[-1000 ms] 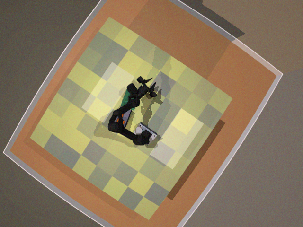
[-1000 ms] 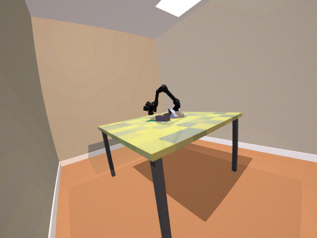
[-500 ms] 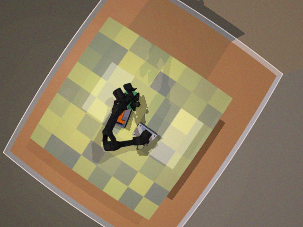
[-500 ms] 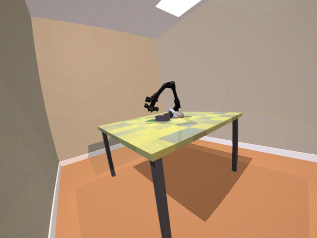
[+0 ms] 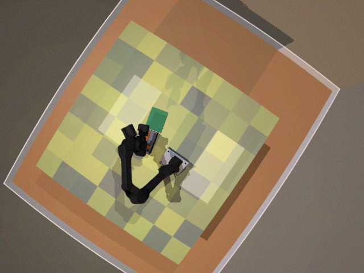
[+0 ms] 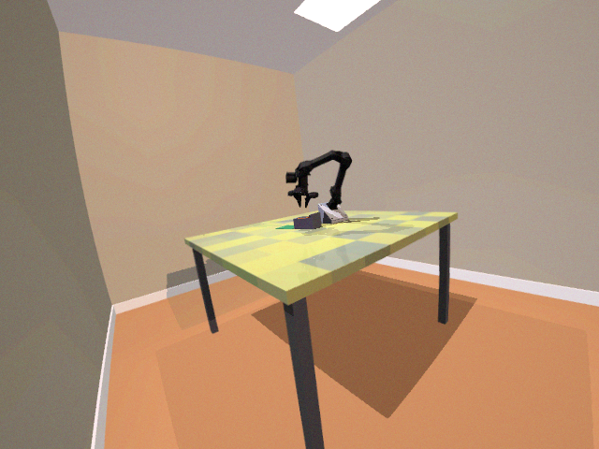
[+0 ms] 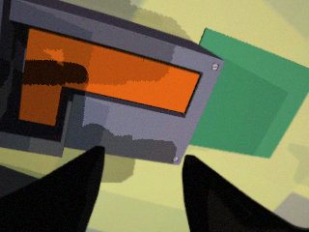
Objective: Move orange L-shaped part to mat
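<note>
Now: gripper tip 10 mm past the orange L-shaped part, 30 mm to the right of it and 80 mm above it. Round my gripper tip: green mat 40 mm ahead, 130 mm to the right, 140 mm below.
</note>
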